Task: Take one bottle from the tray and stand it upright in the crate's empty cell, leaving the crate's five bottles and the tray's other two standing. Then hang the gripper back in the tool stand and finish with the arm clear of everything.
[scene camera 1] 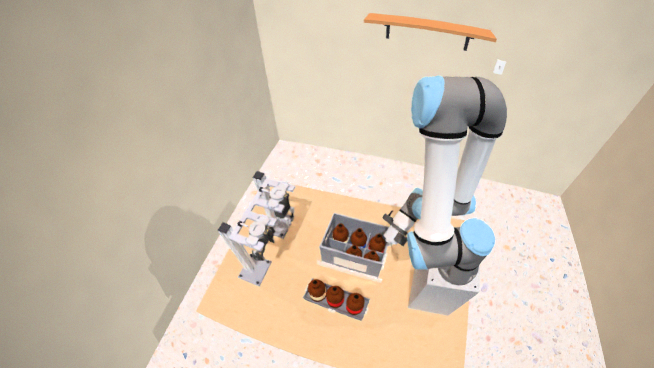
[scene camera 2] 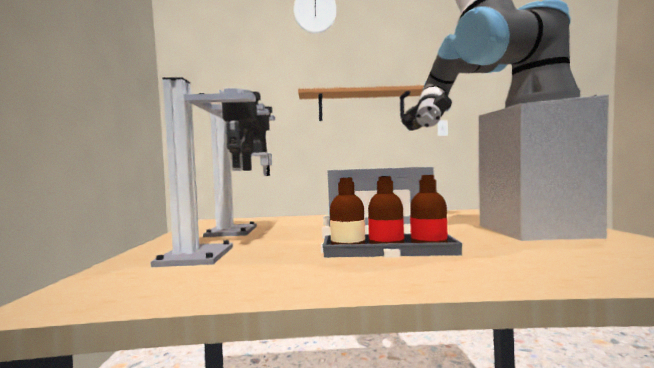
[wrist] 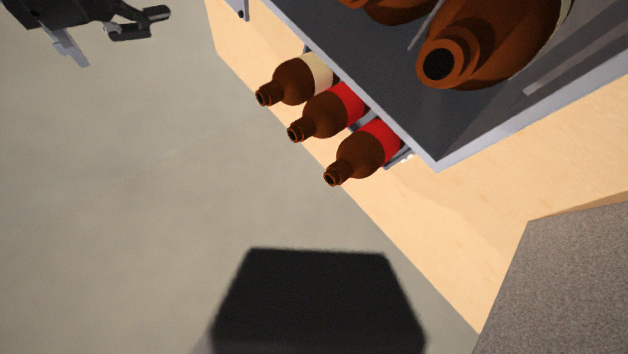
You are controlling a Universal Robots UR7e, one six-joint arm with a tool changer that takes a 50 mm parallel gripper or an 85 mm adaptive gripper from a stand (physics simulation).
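Frame: origin at the arm's base, x back, y right, z up, level; millimetres.
Seen in the pictures: hand at its tool point: (scene camera 2: pixel 428 116); arm's base at its link origin: (scene camera 1: pixel 457 265) (scene camera 2: pixel 540 105).
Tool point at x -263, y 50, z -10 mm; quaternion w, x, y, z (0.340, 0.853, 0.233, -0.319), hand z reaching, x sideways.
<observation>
Offsets run from my tool point to a thing's top centre. "spot": to the spot under its first point.
The arm's tool flange (scene camera 1: pixel 391 237) (scene camera 2: pixel 428 116) carries no gripper and hangs above the right end of the grey crate @[dx -135, dy +57, dz -134 mm] (scene camera 1: pixel 350 264) (scene camera 2: pixel 380 179) (wrist: pixel 436 166). Two dark grippers hang in the tool stand (scene camera 1: pixel 241 254) (scene camera 2: pixel 182 165); their finger openings are too small to tell. Five brown bottles show in the crate; its front-left cell, mostly hidden by the wall, shows no bottle. Three bottles stand upright in the tray @[dx -152, dy -187, dz -284 mm] (scene camera 1: pixel 345 314) (scene camera 2: pixel 425 250): a cream-labelled one @[dx -239, dy -185, dz -149 mm] (scene camera 1: pixel 316 288) (scene camera 2: pixel 347 215) (wrist: pixel 295 82) and two red-labelled ones, middle (scene camera 1: pixel 335 296) (scene camera 2: pixel 385 215) (wrist: pixel 327 116) and right (scene camera 1: pixel 355 303) (scene camera 2: pixel 428 215) (wrist: pixel 362 150).
The grey robot pedestal (scene camera 1: pixel 440 297) (scene camera 2: pixel 550 170) (wrist: pixel 565 270) stands right of the crate. An orange wall shelf (scene camera 1: pixel 430 25) (scene camera 2: pixel 360 92) is mounted behind. A black bracket (wrist: pixel 317 300) fills the lower middle of the wrist view. The stand has a second post @[spot: dx -580, dy +96, dz -139 mm] (scene camera 2: pixel 222 175) farther back.
</observation>
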